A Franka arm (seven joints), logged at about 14 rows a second.
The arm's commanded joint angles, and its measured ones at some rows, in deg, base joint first. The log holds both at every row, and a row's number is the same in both.
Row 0, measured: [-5.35, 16.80, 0.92, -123.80, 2.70, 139.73, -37.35]
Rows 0 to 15, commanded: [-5.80, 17.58, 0.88, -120.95, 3.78, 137.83, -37.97]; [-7.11, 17.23, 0.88, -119.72, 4.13, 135.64, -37.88]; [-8.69, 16.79, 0.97, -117.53, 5.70, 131.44, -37.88]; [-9.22, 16.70, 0.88, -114.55, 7.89, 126.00, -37.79]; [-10.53, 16.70, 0.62, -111.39, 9.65, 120.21, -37.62]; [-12.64, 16.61, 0.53, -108.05, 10.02, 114.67, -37.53]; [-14.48, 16.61, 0.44, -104.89, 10.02, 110.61, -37.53]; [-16.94, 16.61, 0.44, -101.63, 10.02, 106.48, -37.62]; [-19.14, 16.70, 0.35, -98.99, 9.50, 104.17, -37.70]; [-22.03, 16.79, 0.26, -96.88, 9.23, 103.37, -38.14]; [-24.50, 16.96, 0.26, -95.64, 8.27, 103.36, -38.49]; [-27.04, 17.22, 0.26, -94.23, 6.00, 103.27, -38.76]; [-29.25, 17.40, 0.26, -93.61, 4.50, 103.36, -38.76]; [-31.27, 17.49, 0.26, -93.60, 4.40, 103.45, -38.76]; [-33.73, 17.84, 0.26, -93.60, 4.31, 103.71, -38.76]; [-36.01, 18.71, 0.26, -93.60, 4.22, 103.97, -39.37]
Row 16, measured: [-32.19, 16.63, -0.60, -95.35, 4.82, 104.86, -38.62]
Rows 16 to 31, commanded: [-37.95, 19.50, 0.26, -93.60, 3.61, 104.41, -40.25]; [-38.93, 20.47, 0.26, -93.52, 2.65, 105.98, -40.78]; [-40.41, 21.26, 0.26, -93.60, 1.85, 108.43, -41.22]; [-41.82, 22.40, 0.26, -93.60, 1.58, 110.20, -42.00]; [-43.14, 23.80, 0.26, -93.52, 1.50, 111.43, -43.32]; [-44.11, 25.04, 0.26, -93.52, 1.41, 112.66, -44.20]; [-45.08, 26.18, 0.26, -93.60, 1.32, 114.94, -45.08]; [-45.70, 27.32, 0.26, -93.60, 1.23, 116.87, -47.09]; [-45.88, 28.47, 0.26, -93.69, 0.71, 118.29, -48.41]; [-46.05, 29.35, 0.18, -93.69, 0.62, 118.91, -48.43]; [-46.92, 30.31, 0.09, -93.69, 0.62, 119.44, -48.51]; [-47.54, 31.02, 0.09, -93.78, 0.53, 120.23, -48.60]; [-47.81, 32.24, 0.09, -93.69, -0.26, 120.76, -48.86]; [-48.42, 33.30, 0.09, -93.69, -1.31, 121.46, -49.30]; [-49.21, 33.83, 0.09, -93.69, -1.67, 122.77, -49.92]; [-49.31, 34.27, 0.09, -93.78, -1.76, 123.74, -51.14]
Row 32, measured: [-47.71, 32.70, -0.67, -95.19, -0.81, 122.30, -48.69]
